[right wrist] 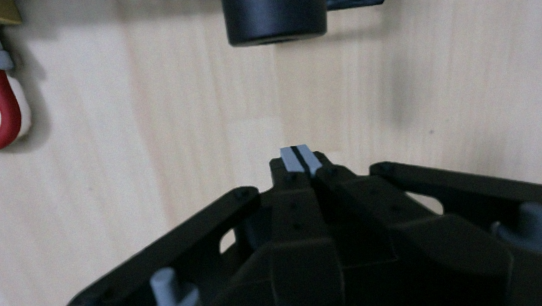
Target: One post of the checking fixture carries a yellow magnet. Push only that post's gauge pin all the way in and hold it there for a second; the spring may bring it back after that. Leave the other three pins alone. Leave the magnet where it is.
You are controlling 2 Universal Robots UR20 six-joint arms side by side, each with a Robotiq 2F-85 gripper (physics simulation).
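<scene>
My right gripper (294, 163) is shut with nothing between its fingers. Its two pale blue-grey fingertips stand close together near the middle of the right wrist view, over the pale wood table (185, 100). No yellow magnet, gauge pin or post that I can make out as the fixture's shows in this view. My left gripper does not show here.
A black cylindrical part (276, 20) enters at the top edge, beyond the fingertips, with a dark flat piece (354, 4) at its right. At the left edge are a red and white curved object (9, 111) and, above it, a brass-coloured piece (9, 12).
</scene>
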